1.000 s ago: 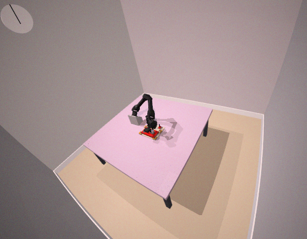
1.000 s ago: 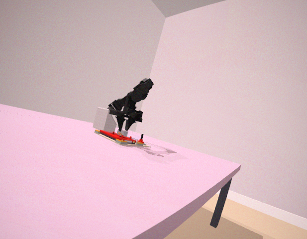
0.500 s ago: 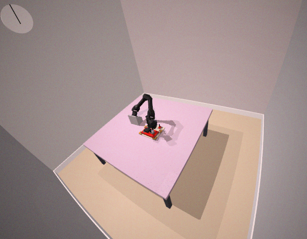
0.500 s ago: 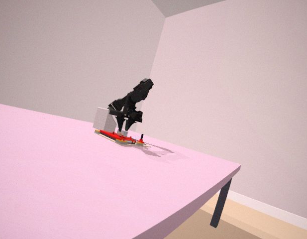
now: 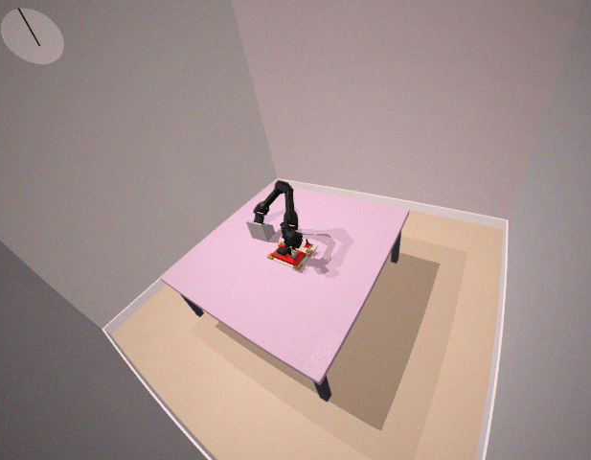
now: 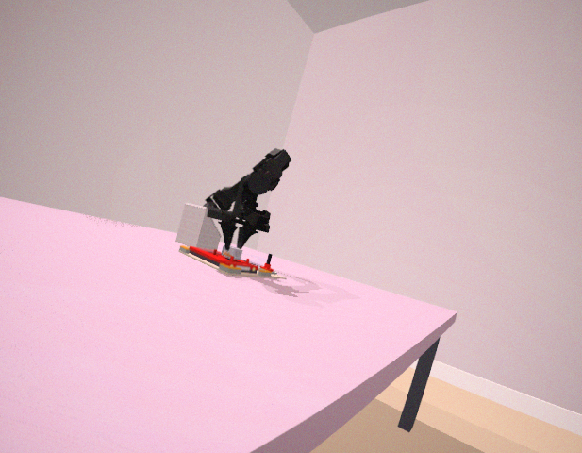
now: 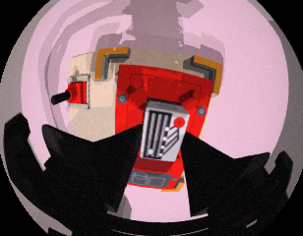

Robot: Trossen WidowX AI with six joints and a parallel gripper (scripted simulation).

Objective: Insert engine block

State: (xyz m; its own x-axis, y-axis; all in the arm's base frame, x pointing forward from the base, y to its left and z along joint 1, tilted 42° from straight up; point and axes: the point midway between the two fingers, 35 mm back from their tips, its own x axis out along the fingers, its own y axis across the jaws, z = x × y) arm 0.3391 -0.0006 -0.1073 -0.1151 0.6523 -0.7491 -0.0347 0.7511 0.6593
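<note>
Right now my gripper tip is 1 cm above the engine block.
</note>
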